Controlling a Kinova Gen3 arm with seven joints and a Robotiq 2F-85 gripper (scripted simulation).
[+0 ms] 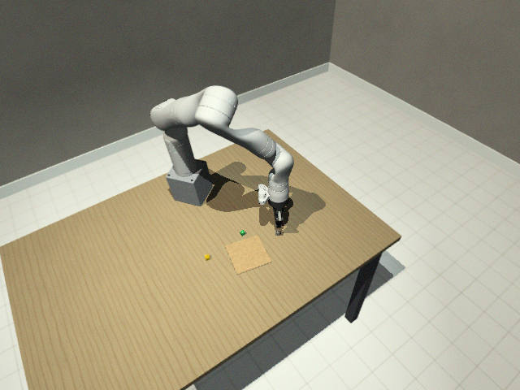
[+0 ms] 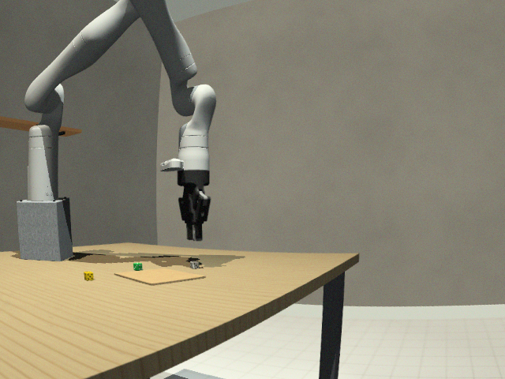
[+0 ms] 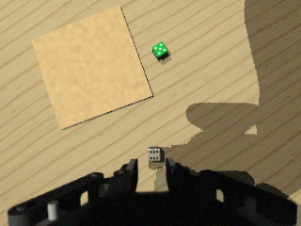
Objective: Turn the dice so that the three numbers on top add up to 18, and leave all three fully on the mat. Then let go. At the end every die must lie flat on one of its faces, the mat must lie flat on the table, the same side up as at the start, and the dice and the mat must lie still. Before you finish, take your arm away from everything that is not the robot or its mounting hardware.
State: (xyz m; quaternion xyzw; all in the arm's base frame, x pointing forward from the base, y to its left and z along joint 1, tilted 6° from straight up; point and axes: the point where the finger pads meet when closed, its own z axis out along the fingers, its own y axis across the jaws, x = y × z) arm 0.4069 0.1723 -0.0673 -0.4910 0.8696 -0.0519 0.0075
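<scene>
The white die lies 8 cm below my hand. Also, from my hand: yellow die: 7 cm behind, 29 cm to the right, 8 cm below; then tan mat: 1 cm ahead, 15 cm to the right, 8 cm below; then green die: 9 cm behind, 11 cm to the right, 8 cm below.
</scene>
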